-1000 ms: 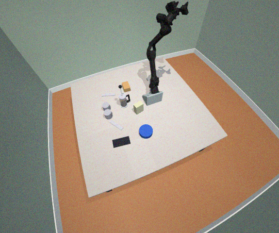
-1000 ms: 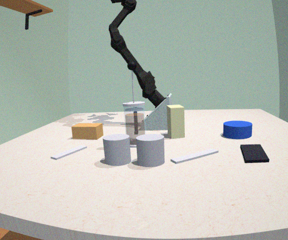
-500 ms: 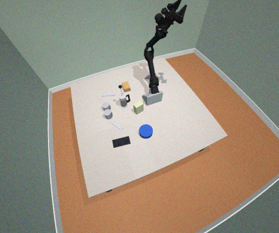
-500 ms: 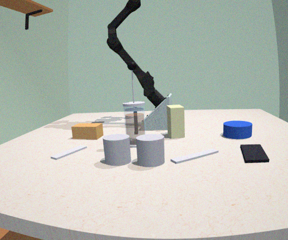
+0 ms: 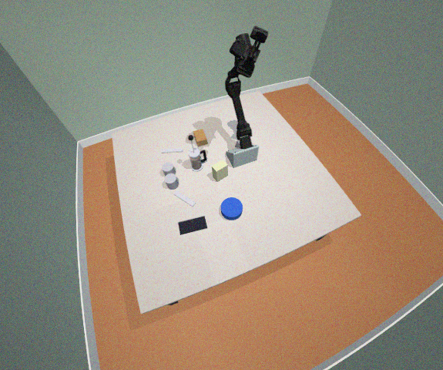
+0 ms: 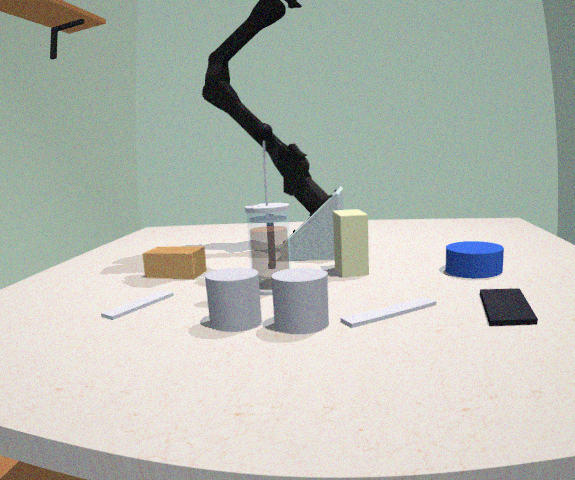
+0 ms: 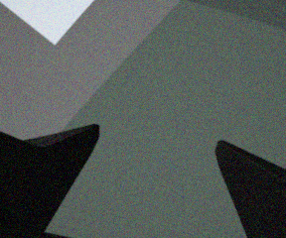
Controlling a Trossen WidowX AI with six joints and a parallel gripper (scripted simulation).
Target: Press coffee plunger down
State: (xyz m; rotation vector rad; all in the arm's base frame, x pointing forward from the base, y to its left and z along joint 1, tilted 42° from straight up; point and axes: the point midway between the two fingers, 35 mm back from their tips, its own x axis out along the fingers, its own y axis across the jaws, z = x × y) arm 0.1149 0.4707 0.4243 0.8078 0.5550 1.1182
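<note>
Right now my gripper tip is 630 mm above the coffee press, 230 mm short of it and 180 mm to the left of it. Round my gripper tip: orange block 730 mm below, 380 mm to the right, 130 mm ahead; pale yellow block 700 mm below, 150 mm ahead, 40 mm to the right; blue disc 740 mm below, 200 mm to the left, 200 mm ahead.
</note>
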